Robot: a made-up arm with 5 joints. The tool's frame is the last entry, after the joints.
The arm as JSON. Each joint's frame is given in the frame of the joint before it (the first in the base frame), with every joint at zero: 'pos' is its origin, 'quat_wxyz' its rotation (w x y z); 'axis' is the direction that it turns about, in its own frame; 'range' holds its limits. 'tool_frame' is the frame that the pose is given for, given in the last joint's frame.
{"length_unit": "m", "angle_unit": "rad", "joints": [
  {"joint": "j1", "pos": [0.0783, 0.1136, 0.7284], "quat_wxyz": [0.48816, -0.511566, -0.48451, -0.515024], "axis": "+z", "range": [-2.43, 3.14]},
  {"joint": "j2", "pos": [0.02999, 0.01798, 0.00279], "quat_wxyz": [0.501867, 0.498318, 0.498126, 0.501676], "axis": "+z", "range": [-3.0, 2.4]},
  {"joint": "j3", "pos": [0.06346, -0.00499, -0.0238], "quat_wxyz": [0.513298, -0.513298, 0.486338, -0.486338], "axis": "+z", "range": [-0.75, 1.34]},
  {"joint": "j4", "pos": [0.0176, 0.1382, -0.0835], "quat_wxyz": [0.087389, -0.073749, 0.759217, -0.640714], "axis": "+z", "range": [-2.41, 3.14]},
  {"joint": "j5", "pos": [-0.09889, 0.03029, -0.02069], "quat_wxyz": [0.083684, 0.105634, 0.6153, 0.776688], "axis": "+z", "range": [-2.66, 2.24]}
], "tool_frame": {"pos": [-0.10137, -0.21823, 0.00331], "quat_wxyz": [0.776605, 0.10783, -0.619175, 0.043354]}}
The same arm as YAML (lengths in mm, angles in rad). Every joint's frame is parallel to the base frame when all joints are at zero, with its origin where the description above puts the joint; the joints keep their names.
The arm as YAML. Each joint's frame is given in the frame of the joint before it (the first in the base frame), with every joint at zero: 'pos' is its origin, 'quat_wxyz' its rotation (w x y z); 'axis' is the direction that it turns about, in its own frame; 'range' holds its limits. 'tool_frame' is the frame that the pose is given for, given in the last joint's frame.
length_unit: mm
angle_unit: rad
joints:
  - joint: j1
    pos: [78.3, 113.6, 728.4]
    quat_wxyz: [1.0, 0.0, 0.0, 0.0]
    axis: [0.053901, 0.998521, 0.0071]
    range: [-2.43, 3.14]
  - joint: j2
    pos: [18.1, 1.6, 30.0]
    quat_wxyz: [1.0, 0.0, 0.0, 0.0]
    axis: [0.0, 0.0, 1.0]
    range: [-3.0, 2.4]
  - joint: j3
    pos: [63.1, -8.4, -23.8]
    quat_wxyz: [1.0, 0.0, 0.0, 0.0]
    axis: [1.0, 0.0, 0.0]
    range: [-0.75, 1.34]
  - joint: j4
    pos: [-83.5, -17.6, -138.2]
    quat_wxyz: [1.0, 0.0, 0.0, 0.0]
    axis: [-0.163699, -0.227198, 0.959992]
    range: [-2.41, 3.14]
  - joint: j5
    pos: [-22.7, -91.6, -47.1]
    quat_wxyz: [1.0, 0.0, 0.0, 0.0]
    axis: [-0.971058, 0.209991, 0.113795]
    range: [-2.66, 2.24]
tool_frame:
  pos: [5.6, 145.5, -191.6]
  quat_wxyz: [0.0, 0.0, 0.707106, 0.707107]

